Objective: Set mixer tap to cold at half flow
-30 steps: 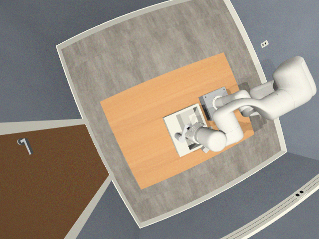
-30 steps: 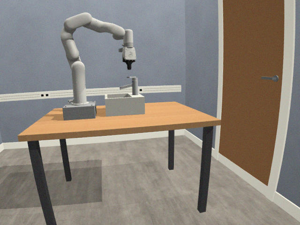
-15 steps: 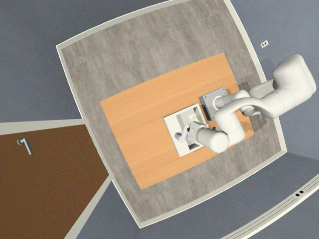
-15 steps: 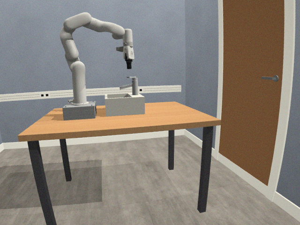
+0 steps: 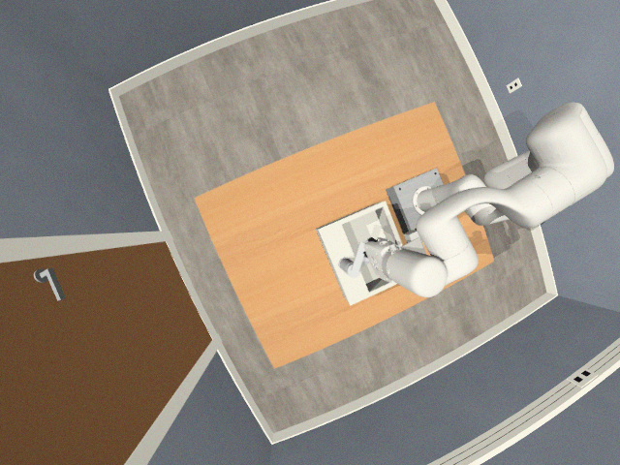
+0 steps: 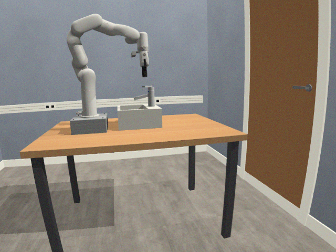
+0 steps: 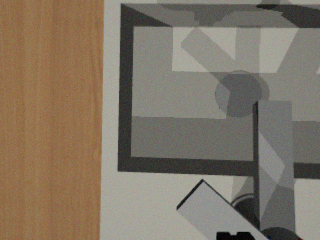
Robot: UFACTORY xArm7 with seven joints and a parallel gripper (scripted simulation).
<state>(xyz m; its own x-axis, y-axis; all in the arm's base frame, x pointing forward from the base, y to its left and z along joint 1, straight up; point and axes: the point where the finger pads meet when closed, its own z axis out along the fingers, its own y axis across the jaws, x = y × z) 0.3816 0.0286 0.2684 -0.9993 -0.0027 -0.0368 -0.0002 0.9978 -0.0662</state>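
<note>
My gripper is now 20 mm short of the lever, 20 mm to the right of it and 90 mm above it. Also, from my hand: white sink block 70 mm behind, 60 mm to the left, 320 mm below.
</note>
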